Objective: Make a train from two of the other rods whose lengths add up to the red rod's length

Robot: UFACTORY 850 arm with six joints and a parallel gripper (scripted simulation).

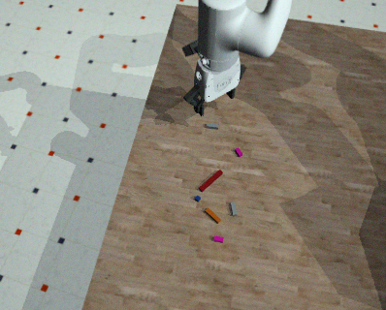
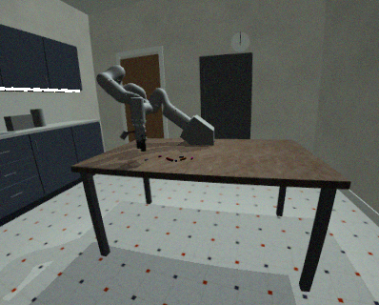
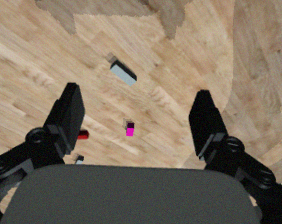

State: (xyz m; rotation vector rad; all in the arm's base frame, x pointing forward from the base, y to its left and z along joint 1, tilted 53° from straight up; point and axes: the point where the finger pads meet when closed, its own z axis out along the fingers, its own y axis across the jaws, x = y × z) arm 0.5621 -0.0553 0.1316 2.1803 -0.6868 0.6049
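Now: the grey rod 30 mm to the left of my hand and 70 mm below it. Round my hand: blue rod (20 mm behind, 230 mm to the left, 70 mm below); then orange rod (60 mm behind, 260 mm to the left, 70 mm below); then red rod (40 mm behind, 180 mm to the left, 70 mm below).
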